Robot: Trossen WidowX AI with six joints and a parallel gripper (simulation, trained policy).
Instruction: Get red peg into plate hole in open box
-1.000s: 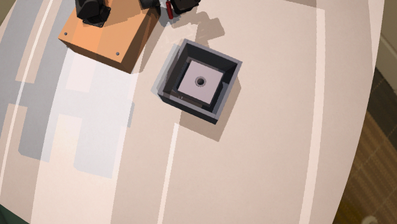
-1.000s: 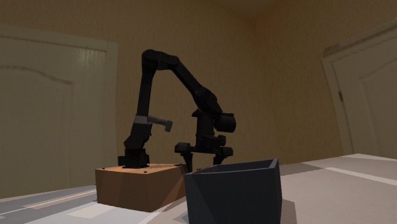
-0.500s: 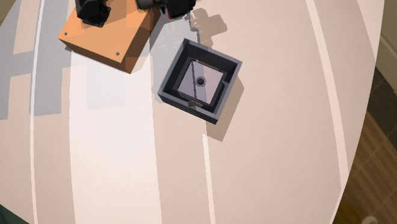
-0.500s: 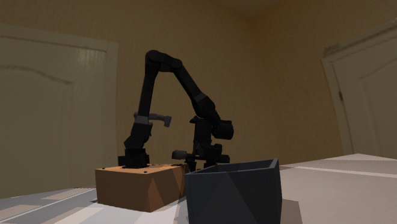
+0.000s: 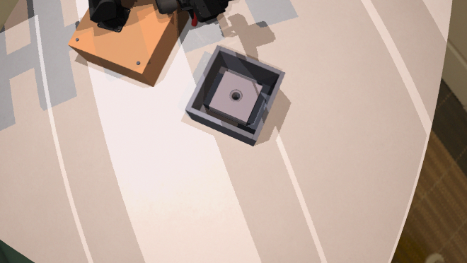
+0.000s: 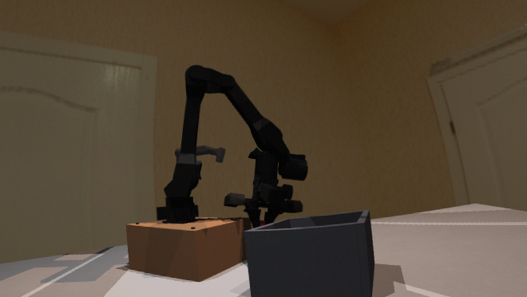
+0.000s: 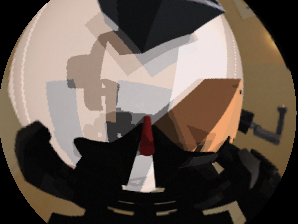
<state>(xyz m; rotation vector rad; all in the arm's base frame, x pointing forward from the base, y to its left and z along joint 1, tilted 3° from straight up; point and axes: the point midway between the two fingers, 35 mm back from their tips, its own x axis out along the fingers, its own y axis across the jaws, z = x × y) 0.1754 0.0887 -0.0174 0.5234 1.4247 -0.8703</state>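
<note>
Now: the plate 160 mm ahead of my gripper tip and 170 mm to the right of it. Round my gripper tip: dark grey box (160 mm ahead, 170 mm to the right, 20 mm below); then red peg (10 mm above).
</note>
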